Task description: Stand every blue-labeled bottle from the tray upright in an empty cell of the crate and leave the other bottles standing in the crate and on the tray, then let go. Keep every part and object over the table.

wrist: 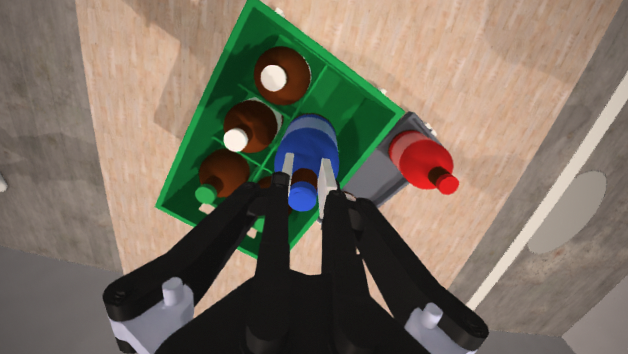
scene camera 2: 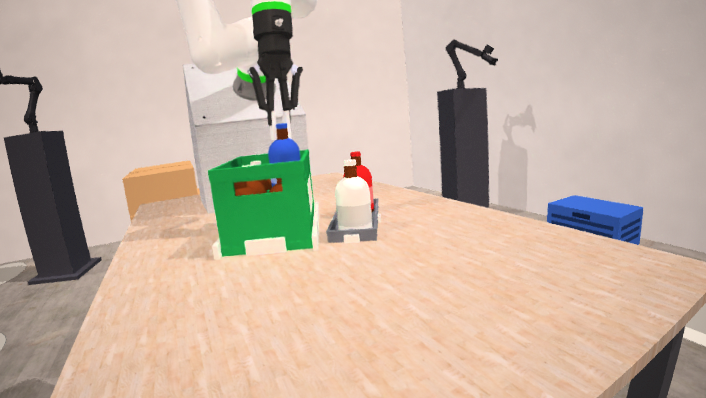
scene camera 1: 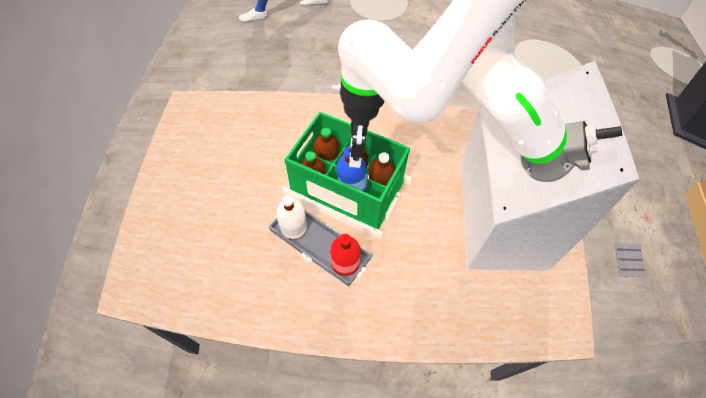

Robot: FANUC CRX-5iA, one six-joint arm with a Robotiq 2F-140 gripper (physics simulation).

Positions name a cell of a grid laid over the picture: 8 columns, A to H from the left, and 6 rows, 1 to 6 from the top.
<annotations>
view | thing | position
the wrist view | gripper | D3
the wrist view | blue-labeled bottle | D3
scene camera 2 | gripper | D3
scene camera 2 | white bottle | D3
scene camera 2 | blue-labeled bottle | D3
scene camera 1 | gripper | E3
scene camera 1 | white bottle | D4
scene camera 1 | blue-labeled bottle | E3
</annotations>
